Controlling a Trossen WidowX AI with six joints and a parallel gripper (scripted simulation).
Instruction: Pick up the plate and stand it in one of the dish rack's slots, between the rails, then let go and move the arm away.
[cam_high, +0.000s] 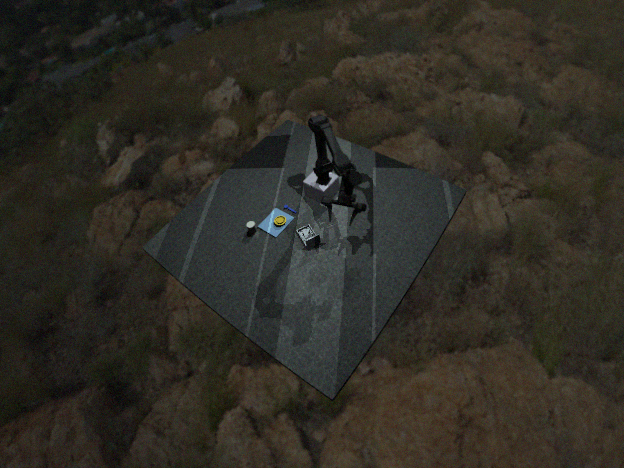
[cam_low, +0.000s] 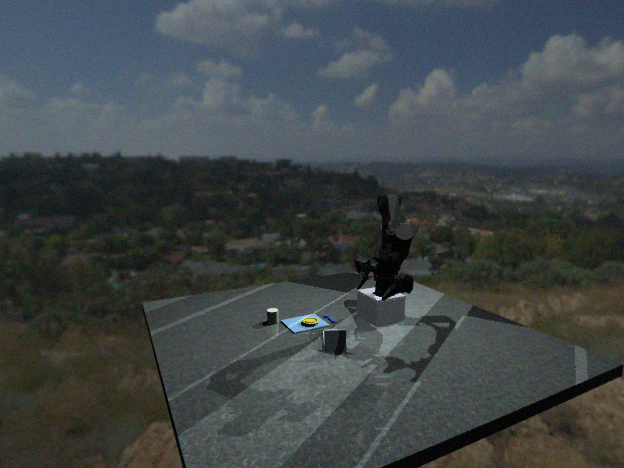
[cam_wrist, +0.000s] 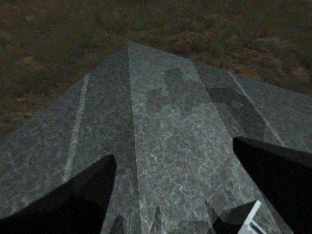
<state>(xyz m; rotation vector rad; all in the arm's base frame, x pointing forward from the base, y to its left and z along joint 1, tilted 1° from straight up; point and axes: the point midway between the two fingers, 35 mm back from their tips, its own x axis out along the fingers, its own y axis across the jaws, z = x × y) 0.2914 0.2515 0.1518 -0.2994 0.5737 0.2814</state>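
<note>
Now: gripper tip 4 cm past the yellow plate, 38 cm to the left of it and 22 cm above it. Round my gripper tip: blue spoon 14 cm behind, 38 cm to the right, 24 cm below; white cup 6 cm ahead, 49 cm to the right, 22 cm below; dish rack 2 cm behind, 19 cm to the right, 22 cm below.
</note>
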